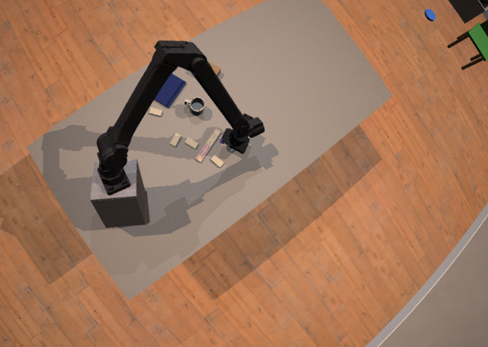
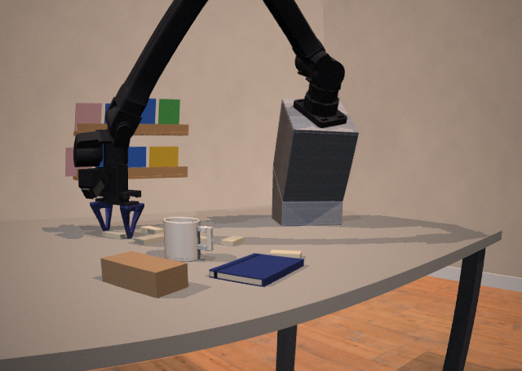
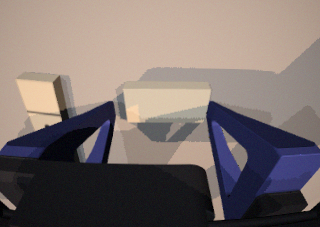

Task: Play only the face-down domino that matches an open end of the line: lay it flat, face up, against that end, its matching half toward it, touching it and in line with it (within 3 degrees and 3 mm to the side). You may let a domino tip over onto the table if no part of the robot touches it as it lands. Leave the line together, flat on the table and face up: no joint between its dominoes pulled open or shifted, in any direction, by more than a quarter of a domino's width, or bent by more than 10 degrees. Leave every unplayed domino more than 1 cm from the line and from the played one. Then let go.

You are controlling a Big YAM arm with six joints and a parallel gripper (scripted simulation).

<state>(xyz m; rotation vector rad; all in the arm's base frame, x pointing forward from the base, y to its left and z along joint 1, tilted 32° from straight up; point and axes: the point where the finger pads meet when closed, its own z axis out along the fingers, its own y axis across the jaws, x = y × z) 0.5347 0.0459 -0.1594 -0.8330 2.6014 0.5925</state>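
Right now my hand is 1 cm short of the cream domino. Also, from my hand: blue book: 35 cm to the left, 16 cm behind; brown box: 37 cm to the left, 4 cm ahead, 1 cm above; white mug: 22 cm to the left, 8 cm behind, 2 cm above.
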